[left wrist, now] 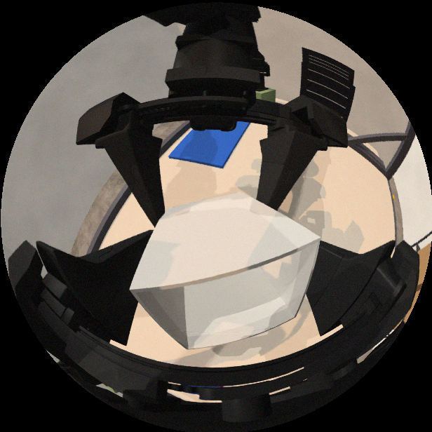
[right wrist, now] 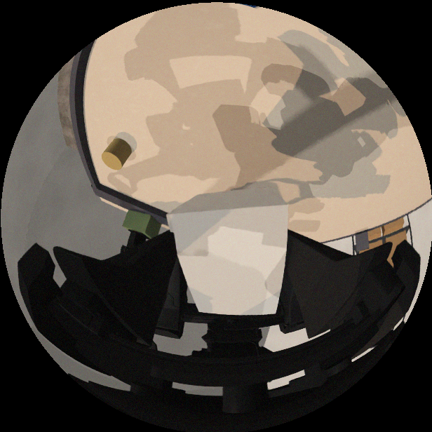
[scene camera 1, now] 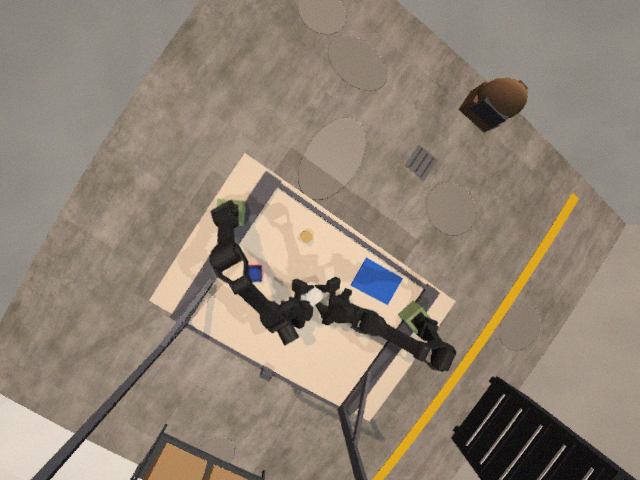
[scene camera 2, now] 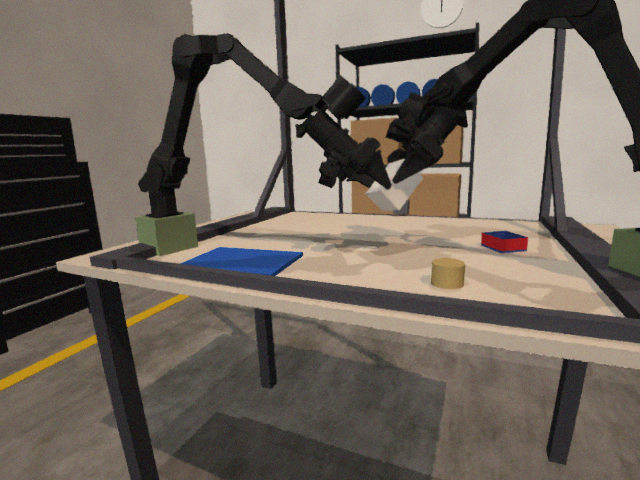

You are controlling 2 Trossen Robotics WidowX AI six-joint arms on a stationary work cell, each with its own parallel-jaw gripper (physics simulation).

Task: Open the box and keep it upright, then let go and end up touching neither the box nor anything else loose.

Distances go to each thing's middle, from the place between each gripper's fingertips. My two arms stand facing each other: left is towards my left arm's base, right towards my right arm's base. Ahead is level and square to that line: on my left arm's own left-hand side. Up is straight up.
The white box (scene camera 2: pixel 393 198) is 10 mm to the left of my left hand. The rest, counted from my left hand: blue mat (scene camera 2: pixel 267 262) (260 mm to the right, 170 mm ahead, 140 mm below); then short brass cylinder (scene camera 2: pixel 447 273) (190 mm ahead, 130 mm to the left, 120 mm below).
My right gripper is now 20 mm past the white box, 20 mm to the right of it and 10 mm below it. Round my right hand: blue mat 160 mm ahead, 260 mm to the right, 130 mm below; short brass cylinder 170 mm ahead, 130 mm to the left, 110 mm below.
